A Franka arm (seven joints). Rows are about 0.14 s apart.
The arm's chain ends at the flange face. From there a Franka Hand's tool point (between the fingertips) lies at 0.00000 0.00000 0.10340 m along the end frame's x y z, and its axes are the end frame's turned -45 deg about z.
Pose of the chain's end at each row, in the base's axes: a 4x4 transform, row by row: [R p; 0 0 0 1], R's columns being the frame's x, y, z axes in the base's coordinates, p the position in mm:
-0.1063 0.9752 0.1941 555.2; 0.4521 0.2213 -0.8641 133.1; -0.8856 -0.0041 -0.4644 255.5; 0 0 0 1
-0.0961 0.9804 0.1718 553.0; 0.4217 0.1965 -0.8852 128.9; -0.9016 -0.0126 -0.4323 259.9; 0 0 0 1
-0.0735 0.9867 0.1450 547.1; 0.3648 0.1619 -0.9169 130.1; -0.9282 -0.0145 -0.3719 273.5; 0 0 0 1
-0.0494 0.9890 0.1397 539.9; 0.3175 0.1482 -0.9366 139.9; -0.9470 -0.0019 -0.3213 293.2; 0 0 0 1
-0.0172 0.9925 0.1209 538.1; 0.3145 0.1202 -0.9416 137.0; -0.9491 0.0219 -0.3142 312.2; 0 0 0 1
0.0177 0.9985 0.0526 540.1; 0.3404 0.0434 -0.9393 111.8; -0.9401 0.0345 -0.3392 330.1; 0 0 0 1
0.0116 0.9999 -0.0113 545.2; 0.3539 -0.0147 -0.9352 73.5; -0.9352 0.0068 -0.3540 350.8; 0 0 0 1
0.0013 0.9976 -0.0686 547.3; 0.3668 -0.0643 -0.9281 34.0; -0.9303 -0.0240 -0.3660 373.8; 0 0 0 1
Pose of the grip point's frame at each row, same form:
-0.7647 0.6144 0.1941 575.3; 0.1632 0.4762 -0.8641 43.8; -0.6233 -0.6291 -0.4644 207.5; 0 0 0 1
-0.7612 0.6253 0.1718 570.8; 0.1592 0.4371 -0.8852 37.4; -0.6286 -0.6464 -0.4323 215.2; 0 0 0 1
-0.7497 0.6457 0.1450 562.1; 0.1435 0.3724 -0.9169 35.3; -0.6461 -0.6666 -0.3719 235.0; 0 0 0 1
-0.7343 0.6644 0.1397 554.3; 0.1197 0.3293 -0.9366 43.1; -0.6683 -0.6710 -0.3213 260.0; 0 0 0 1
-0.7140 0.6896 0.1209 550.6; 0.1374 0.3074 -0.9416 39.6; -0.6866 -0.6556 -0.3142 279.7; 0 0 0 1
-0.6935 0.7186 0.0526 545.5; 0.2100 0.2714 -0.9393 14.7; -0.6891 -0.6404 -0.3392 295.0; 0 0 0 1
-0.6988 0.7152 -0.0113 544.0; 0.2606 0.2399 -0.9352 -23.2; -0.6661 -0.6565 -0.3540 314.2; 0 0 0 1
-0.7045 0.7063 -0.0686 540.2; 0.3048 0.2139 -0.9281 -62.0; -0.6409 -0.6748 -0.3660 336.0; 0 0 0 1

